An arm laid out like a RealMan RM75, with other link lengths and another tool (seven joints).
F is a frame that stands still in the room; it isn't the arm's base.
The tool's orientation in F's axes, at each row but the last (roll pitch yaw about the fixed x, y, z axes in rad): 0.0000 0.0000 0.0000; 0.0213 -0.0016 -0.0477; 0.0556 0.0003 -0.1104; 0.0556 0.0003 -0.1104; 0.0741 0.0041 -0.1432; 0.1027 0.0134 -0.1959; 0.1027 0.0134 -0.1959; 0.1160 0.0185 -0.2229
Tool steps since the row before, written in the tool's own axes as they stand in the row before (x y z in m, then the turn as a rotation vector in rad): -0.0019 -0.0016 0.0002 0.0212 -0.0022 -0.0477; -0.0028 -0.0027 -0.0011 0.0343 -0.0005 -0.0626; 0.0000 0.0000 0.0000 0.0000 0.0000 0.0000; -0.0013 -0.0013 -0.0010 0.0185 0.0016 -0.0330; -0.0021 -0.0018 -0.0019 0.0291 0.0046 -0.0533; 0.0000 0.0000 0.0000 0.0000 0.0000 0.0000; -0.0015 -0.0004 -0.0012 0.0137 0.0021 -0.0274; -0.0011 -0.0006 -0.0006 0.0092 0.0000 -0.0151
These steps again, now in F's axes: -0.0019 -0.0016 0.0002 0.0212 -0.0022 -0.0477; -0.0029 -0.0025 -0.0012 0.0344 -0.0008 -0.0625; 0.0000 0.0000 0.0000 0.0000 0.0000 0.0000; -0.0014 -0.0011 -0.0011 0.0188 0.0014 -0.0329; -0.0023 -0.0013 -0.0020 0.0298 0.0043 -0.0529; 0.0000 0.0000 0.0000 0.0000 0.0000 0.0000; -0.0015 0.0000 -0.0012 0.0140 0.0022 -0.0272; -0.0012 -0.0003 -0.0006 0.0091 -0.0003 -0.0152
